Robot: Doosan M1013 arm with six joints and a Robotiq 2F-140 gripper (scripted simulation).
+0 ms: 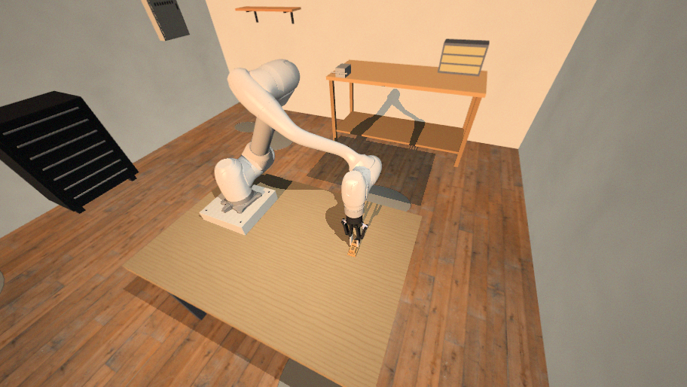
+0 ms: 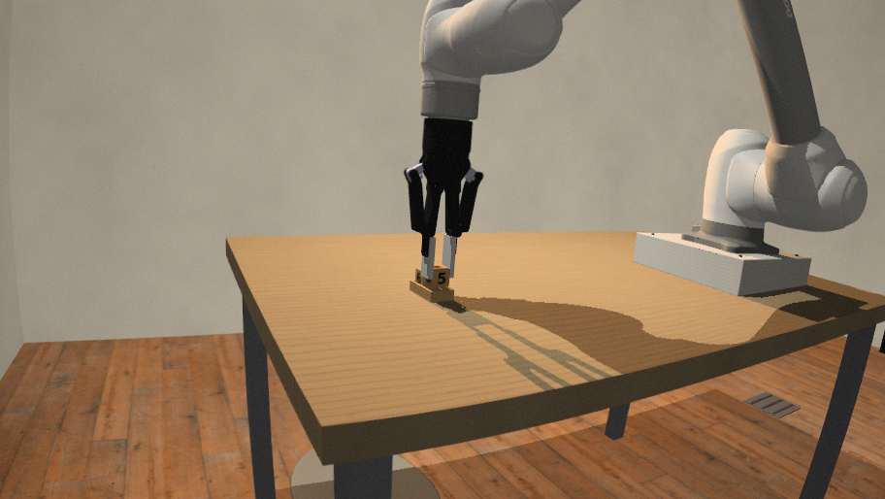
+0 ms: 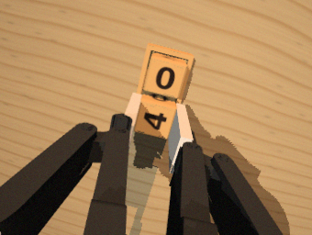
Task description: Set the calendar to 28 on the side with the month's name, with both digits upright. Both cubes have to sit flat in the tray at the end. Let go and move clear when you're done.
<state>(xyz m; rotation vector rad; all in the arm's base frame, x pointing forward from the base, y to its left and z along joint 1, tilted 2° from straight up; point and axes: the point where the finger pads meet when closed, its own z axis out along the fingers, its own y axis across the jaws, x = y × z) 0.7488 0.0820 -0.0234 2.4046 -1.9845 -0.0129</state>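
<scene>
Right now the wooden calendar tray is 20 mm to the right of my hand and 60 mm below it.
</scene>
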